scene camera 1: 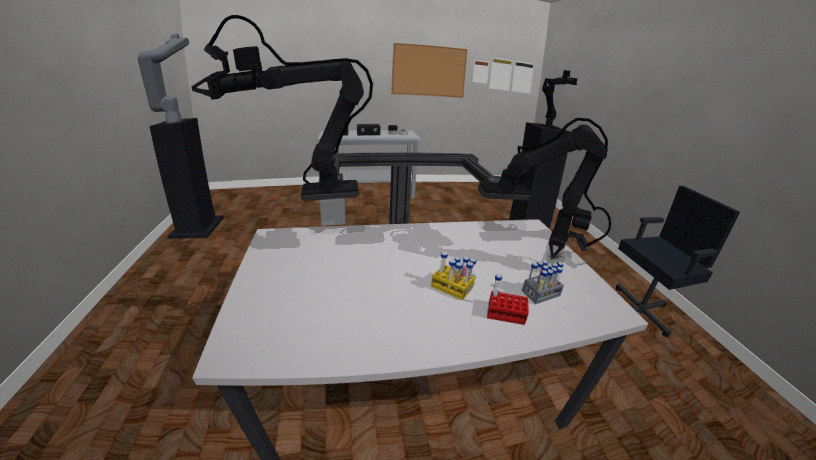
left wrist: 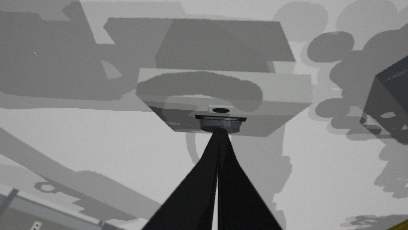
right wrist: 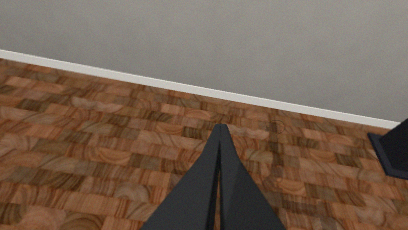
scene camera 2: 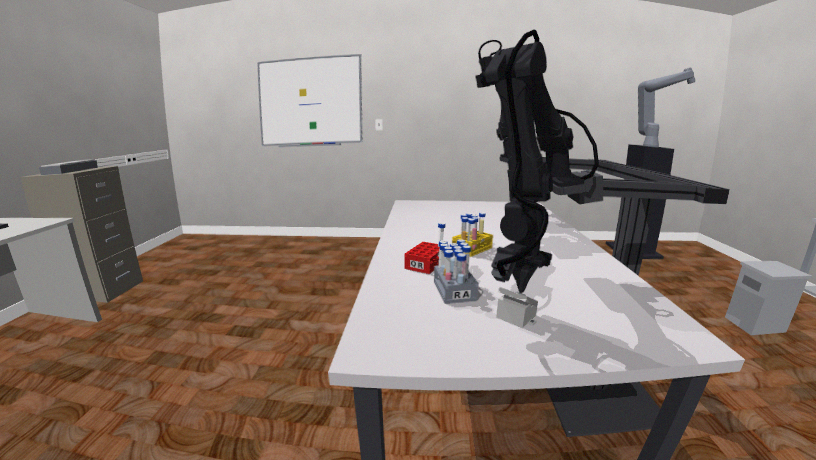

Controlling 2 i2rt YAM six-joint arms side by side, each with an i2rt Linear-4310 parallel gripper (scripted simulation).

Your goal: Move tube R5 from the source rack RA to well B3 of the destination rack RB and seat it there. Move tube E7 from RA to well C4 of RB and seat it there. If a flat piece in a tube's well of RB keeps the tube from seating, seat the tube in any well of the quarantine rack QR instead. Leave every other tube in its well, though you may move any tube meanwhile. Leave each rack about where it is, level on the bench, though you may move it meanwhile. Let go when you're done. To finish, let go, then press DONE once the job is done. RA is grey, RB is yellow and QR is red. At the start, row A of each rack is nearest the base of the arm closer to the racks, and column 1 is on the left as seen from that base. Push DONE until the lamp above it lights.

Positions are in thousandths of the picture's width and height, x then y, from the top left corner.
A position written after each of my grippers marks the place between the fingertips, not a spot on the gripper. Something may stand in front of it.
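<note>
There's a red rack QR (scene camera 1: 606, 679), and scene camera 2 shows me the red rack QR (scene camera 2: 514, 562) as well, but in the left wrist view the red rack QR is out of frame. I can also see a grey rack RA (scene camera 2: 574, 634), though in the right wrist view the grey rack RA is out of frame. I see my right gripper (scene camera 1: 236, 192), and the right wrist view shows that gripper (right wrist: 540, 567) too. My left gripper (left wrist: 540, 589) is there as well.
</note>
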